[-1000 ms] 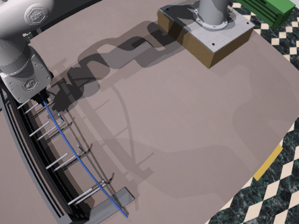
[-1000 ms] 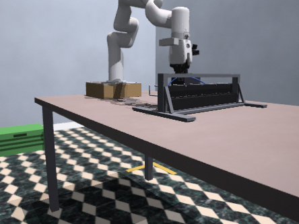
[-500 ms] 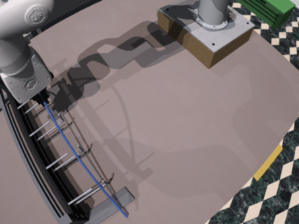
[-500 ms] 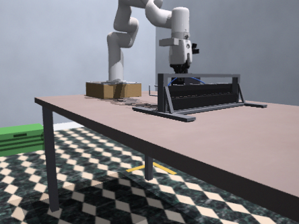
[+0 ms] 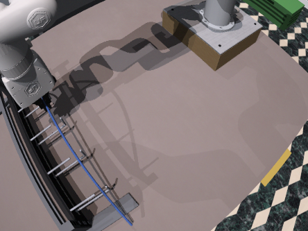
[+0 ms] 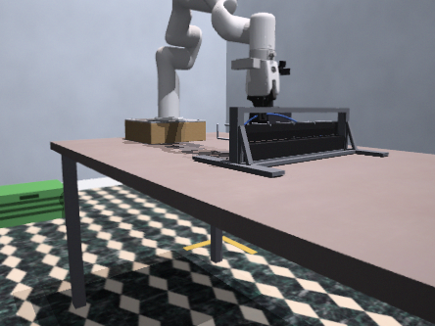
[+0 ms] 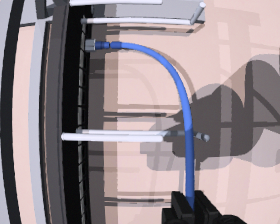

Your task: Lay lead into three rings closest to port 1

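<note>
My hand is 100 mm short of the rack, 60 mm to the right of it and 60 mm above it.
</note>
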